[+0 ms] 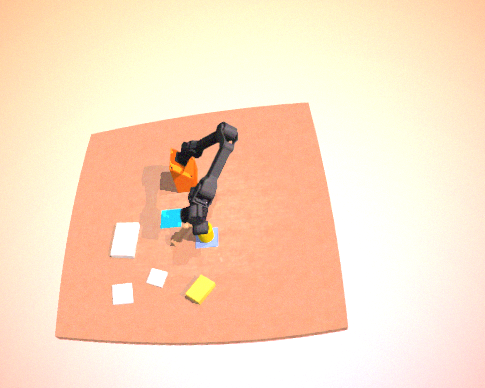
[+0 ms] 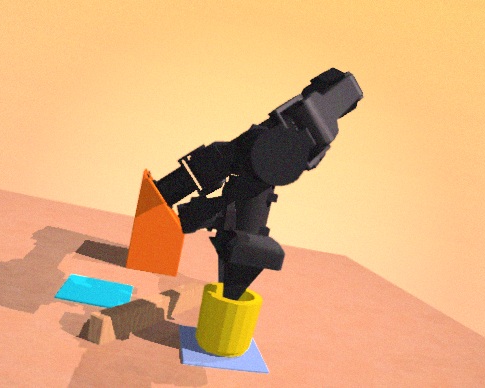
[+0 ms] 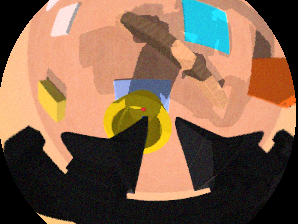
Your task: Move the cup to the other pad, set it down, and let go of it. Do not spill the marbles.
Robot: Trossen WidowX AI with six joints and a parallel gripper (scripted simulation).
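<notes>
Right now my gripper tip is 20 mm short of the yellow cup and 10 mm above it. Round my gripper tip: wooden block 80 mm to the right, 40 mm below, 20 mm behind; cyan pad 170 mm to the right, 80 mm behind, 60 mm below.
</notes>
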